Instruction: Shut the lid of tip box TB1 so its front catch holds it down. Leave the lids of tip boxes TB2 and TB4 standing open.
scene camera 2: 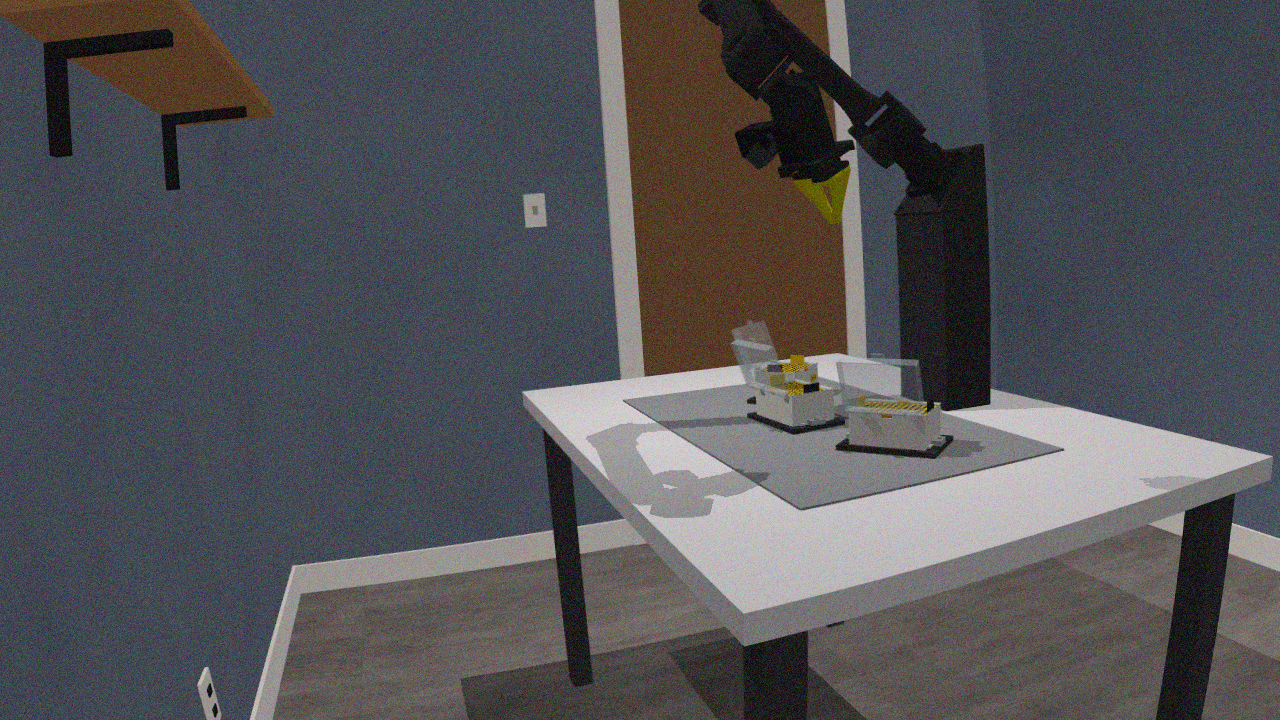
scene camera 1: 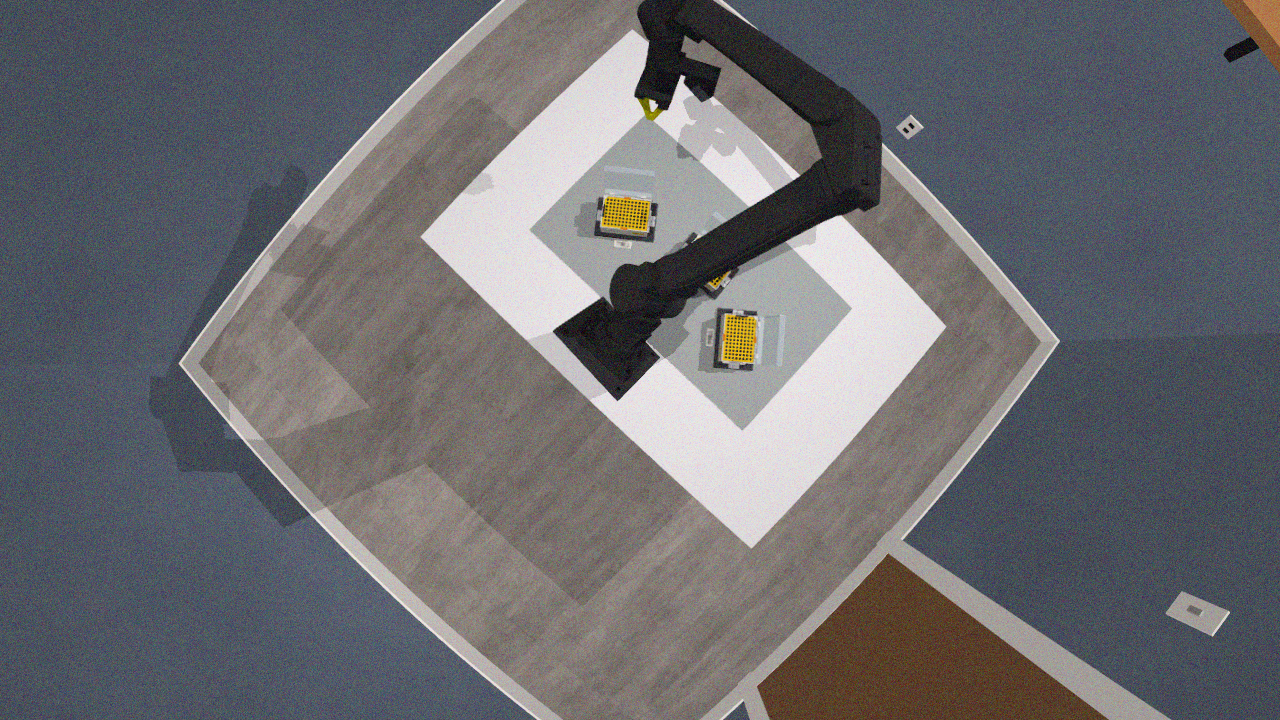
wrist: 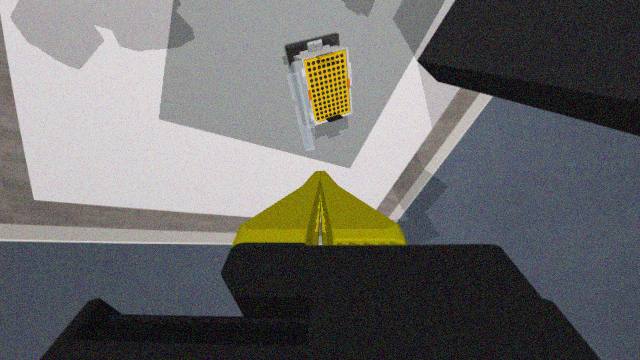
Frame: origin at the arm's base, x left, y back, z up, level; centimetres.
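Seen in the pictures: gripper, between the fingertips: (scene camera 2: pixel 835 223) (scene camera 1: pixel 650 119) (wrist: pixel 320 179); arm's base, origin of its link: (scene camera 2: pixel 937 176) (scene camera 1: pixel 609 346).
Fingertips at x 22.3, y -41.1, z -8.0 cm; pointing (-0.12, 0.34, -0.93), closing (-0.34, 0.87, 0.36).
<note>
Offsets run from my fingertips to a thing's middle. Level surfaces: height alone.
Three tip boxes with yellow racks are in view; I cannot read their labels. One box {dx -3.8, dy +13.4, dz -30.5 cm} (scene camera 1: pixel 626 215) (scene camera 2: pixel 895 425) has its clear lid {dx +0.3, dy +6.7, dz -23.3 cm} (scene camera 1: pixel 629 171) (scene camera 2: pixel 881 376) standing open. Another box (scene camera 1: pixel 738 338) (wrist: pixel 327 85) also has its lid (scene camera 1: pixel 780 340) (wrist: pixel 307 135) standing open. The middle box {dx -26.9, dy +10.7, dz -30.5 cm} (scene camera 1: pixel 717 281) (scene camera 2: pixel 796 407) is partly hidden by the arm in scene camera 1. Clear lid panels {dx -27.0, dy +2.8, dz -23.3 cm} (scene camera 2: pixel 753 347) stand up at the left of the rear boxes in scene camera 2; which belongs to which is unclear. My gripper (scene camera 1: pixel 650 116) (scene camera 2: pixel 834 221) (wrist: pixel 320 179) is shut and empty, high above the table, apart from the boxes.
The boxes stand on a grey mat {dz -33.8 cm} (scene camera 1: pixel 742 407) (scene camera 2: pixel 805 483) (wrist: pixel 225 100) on the white table {dz -34.1 cm} (scene camera 1: pixel 751 514) (scene camera 2: pixel 742 573) (wrist: pixel 125 170). The arm (scene camera 1: pixel 760 228) reaches over the middle box in scene camera 1. A wooden shelf (scene camera 2: pixel 161 71) is on the wall.
</note>
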